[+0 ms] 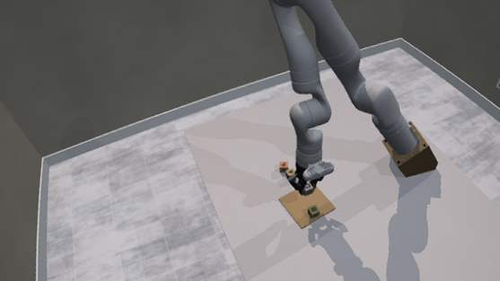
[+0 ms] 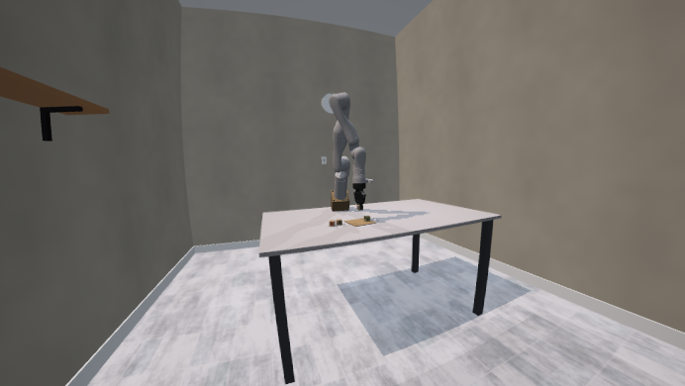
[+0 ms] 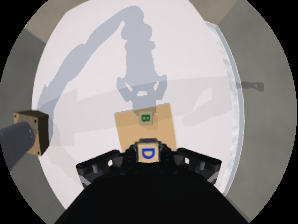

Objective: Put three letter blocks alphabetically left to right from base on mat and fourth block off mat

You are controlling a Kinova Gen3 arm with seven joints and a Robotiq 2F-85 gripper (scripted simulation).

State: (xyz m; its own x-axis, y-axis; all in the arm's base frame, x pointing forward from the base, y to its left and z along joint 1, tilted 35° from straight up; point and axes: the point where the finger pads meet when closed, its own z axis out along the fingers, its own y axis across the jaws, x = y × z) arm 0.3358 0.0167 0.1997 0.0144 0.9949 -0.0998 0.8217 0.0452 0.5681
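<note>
My gripper is now 9 cm above the tan mat. The rest, counted from my hand: block 13 cm to the right, 8 cm below, 1 cm behind.
</note>
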